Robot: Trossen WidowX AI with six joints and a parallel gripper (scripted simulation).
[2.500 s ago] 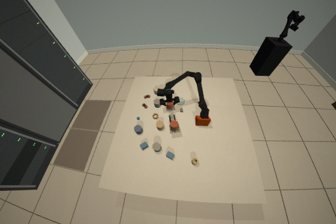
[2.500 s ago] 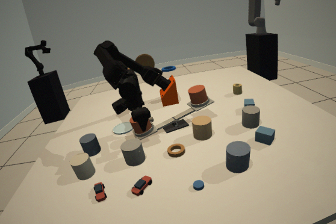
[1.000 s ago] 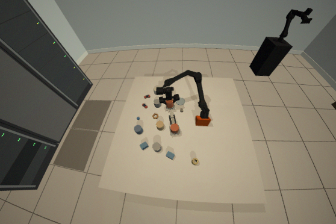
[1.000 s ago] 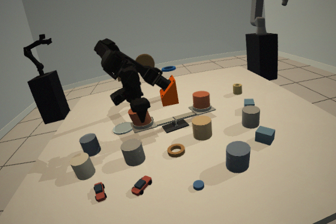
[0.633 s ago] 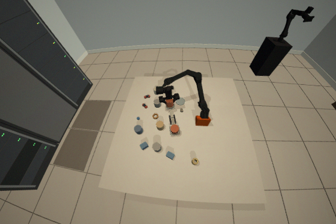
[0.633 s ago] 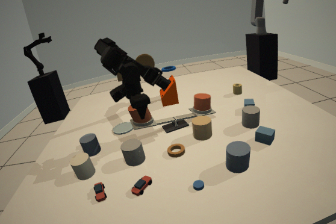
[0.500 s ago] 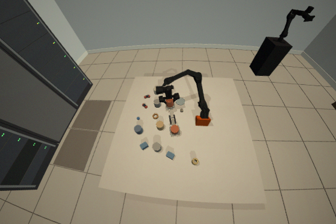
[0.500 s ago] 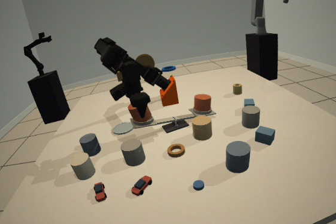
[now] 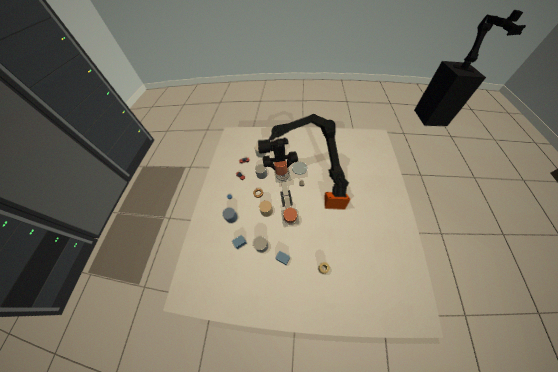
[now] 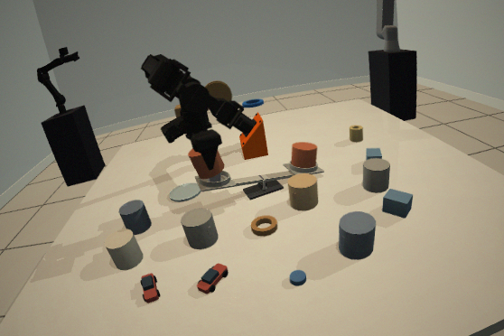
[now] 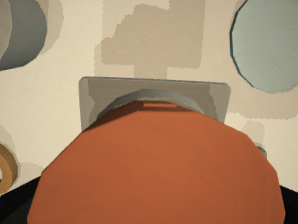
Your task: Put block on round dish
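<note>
Now: the grey block 4 cm below my gripper tip, 1 cm to the left of it and 1 cm behind it. Also, from my gripper tip: round dish (12 cm below, 11 cm behind, 9 cm to the right).
</note>
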